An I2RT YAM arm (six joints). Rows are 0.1 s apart.
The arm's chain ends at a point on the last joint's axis. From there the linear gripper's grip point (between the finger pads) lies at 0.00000 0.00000 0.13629 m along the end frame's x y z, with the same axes.
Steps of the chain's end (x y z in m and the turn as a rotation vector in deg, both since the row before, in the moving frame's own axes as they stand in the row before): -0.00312, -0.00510, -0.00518, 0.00, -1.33, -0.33; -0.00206, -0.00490, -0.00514, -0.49, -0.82, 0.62; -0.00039, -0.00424, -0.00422, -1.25, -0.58, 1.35; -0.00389, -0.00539, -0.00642, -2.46, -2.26, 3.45; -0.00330, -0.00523, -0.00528, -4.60, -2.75, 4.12; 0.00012, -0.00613, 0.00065, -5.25, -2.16, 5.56; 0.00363, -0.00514, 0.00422, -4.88, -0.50, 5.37; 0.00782, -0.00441, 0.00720, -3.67, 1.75, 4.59
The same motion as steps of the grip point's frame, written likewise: -0.00628, -0.00509, -0.00522, 0.00, -1.33, -0.33; -0.00402, -0.00375, -0.00516, -0.49, -0.82, 0.62; -0.00180, -0.00128, -0.00426, -1.25, -0.58, 1.35; -0.00944, 0.00029, -0.00665, -2.46, -2.26, 3.45; -0.01022, 0.00545, -0.00588, -4.60, -2.75, 4.12; -0.00561, 0.00607, -0.00002, -5.25, -2.16, 5.56; 0.00190, 0.00638, 0.00372, -4.88, -0.50, 5.37; 0.01163, 0.00447, 0.00686, -3.67, 1.75, 4.59
